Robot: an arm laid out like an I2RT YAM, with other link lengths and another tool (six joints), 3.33 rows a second.
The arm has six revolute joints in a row. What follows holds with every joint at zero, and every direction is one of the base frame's. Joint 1 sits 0.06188 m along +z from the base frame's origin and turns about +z. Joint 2 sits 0.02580 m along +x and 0.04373 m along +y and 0.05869 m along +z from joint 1 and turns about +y. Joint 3 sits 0.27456 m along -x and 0.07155 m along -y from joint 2 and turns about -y. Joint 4 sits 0.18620 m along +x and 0.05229 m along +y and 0.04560 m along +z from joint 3 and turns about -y. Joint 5 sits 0.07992 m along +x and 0.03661 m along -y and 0.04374 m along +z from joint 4 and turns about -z. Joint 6 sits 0.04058 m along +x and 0.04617 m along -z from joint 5 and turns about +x. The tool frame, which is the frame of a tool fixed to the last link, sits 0.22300 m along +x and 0.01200 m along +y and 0.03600 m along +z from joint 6; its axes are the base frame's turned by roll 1.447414, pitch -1.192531 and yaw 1.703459 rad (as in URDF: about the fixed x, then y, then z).
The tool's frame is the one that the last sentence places.
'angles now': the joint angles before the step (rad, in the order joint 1, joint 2, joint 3, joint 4, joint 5, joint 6). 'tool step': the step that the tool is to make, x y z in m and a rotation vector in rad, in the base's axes. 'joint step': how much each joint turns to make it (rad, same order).
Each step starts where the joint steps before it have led.
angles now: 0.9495, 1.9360, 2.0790, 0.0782, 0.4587, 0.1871
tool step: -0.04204, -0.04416, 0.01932, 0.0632, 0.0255, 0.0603
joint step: 0.0001, -0.2375, -0.2316, -0.0017, -0.0460, 0.0766
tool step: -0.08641, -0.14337, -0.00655, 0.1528, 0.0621, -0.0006
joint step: -0.0001, -0.5720, -0.5063, -0.0396, 0.0335, 0.1488
